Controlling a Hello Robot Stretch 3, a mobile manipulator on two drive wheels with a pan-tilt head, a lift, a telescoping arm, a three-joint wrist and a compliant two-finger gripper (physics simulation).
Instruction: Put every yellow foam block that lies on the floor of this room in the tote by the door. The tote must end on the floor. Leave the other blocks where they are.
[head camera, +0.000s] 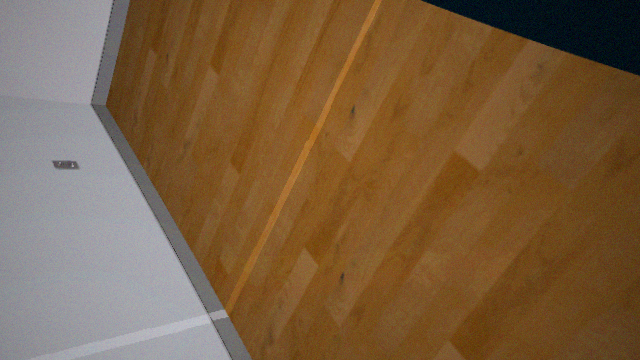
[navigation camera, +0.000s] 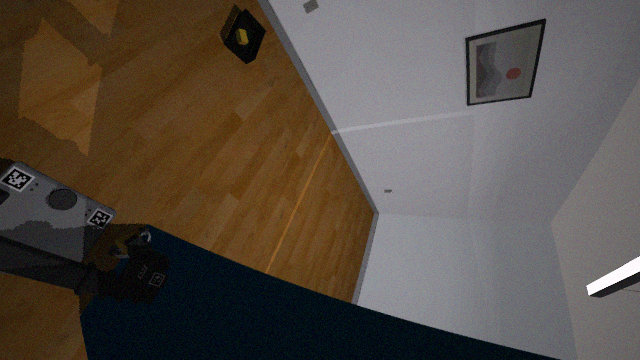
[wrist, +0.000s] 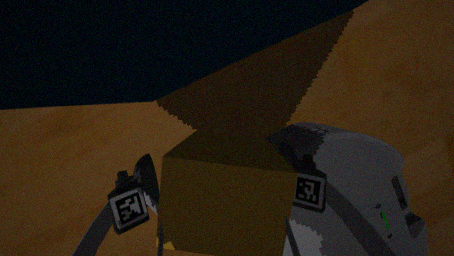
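Where they show: robot's base, origin of the base link: (navigation camera: 62, 198).
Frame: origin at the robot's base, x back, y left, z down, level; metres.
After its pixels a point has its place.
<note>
A yellow foam block (wrist: 225, 205) {y -0.239, x 0.027, z -0.344 m} fills the lower middle of the wrist view, in shadow, with a finger on each side. My gripper (wrist: 216, 166) {y -0.233, x 0.022, z -0.262 m} (navigation camera: 131, 244) {y -0.233, x 0.022, z -0.262 m} is shut on it and holds it above the floor, beside my base. In the navigation view the block is dark and partly hidden at the gripper. The black tote (navigation camera: 249, 53) {y -0.163, x -1.368, z -0.002 m} stands on the floor near the wall, at the top of the navigation view. Another yellow block (navigation camera: 242, 36) {y -0.044, x -1.361, z -0.048 m} lies inside the tote. The tote does not show in the head or wrist view.
A large dark blue piece of furniture (head camera: 575, 27) {y -0.333, x -0.032, z -0.658 m} (navigation camera: 240, 310) {y -0.329, x 0.029, z -0.871 m} (wrist: 100, 50) {y -0.330, x 0.008, z -0.324 m} stands close beside my gripper. My base (navigation camera: 45, 220) {y -0.001, x 0.078, z -0.160 m} (wrist: 365, 175) {y -0.087, x 0.186, z -0.160 m} is beside the arm. A white wall (head camera: 75, 240) {y -1.950, x -1.714, z -0.502 m} (navigation camera: 425, 165) {y -2.017, x -1.711, z -0.962 m} with grey skirting bounds the wood floor. A framed picture (navigation camera: 487, 70) {y -0.980, x -1.742, z -1.518 m} hangs on it.
</note>
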